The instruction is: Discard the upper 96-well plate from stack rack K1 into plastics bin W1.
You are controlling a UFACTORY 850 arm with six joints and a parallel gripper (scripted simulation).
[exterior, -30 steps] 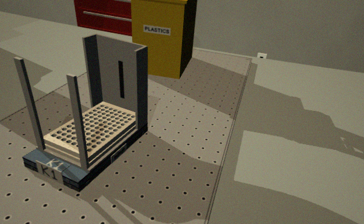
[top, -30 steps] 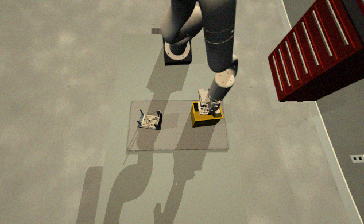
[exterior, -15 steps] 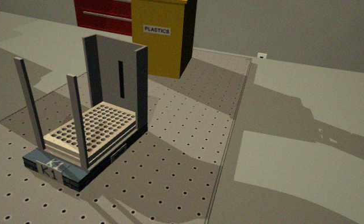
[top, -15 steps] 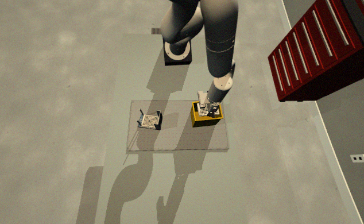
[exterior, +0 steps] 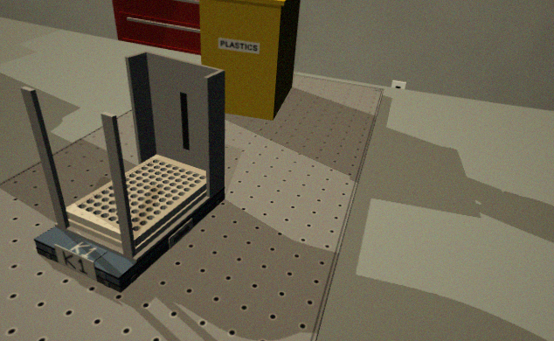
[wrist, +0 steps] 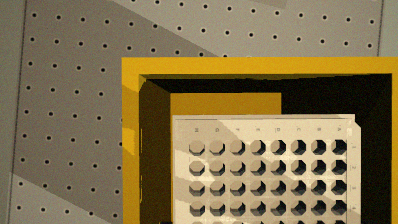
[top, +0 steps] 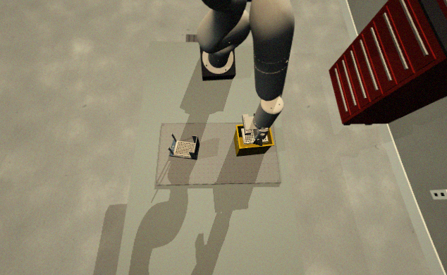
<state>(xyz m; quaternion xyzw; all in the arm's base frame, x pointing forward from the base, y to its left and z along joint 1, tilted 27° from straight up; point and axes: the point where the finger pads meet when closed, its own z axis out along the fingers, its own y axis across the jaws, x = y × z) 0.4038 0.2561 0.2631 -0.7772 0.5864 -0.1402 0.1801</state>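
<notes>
Right now my hand is 10 mm above the 96-well plate. Also, from my hand: yellow plastics bin W1: 100 mm below; then back wall: 100 mm ahead, 290 mm to the right, 100 mm below.
</notes>
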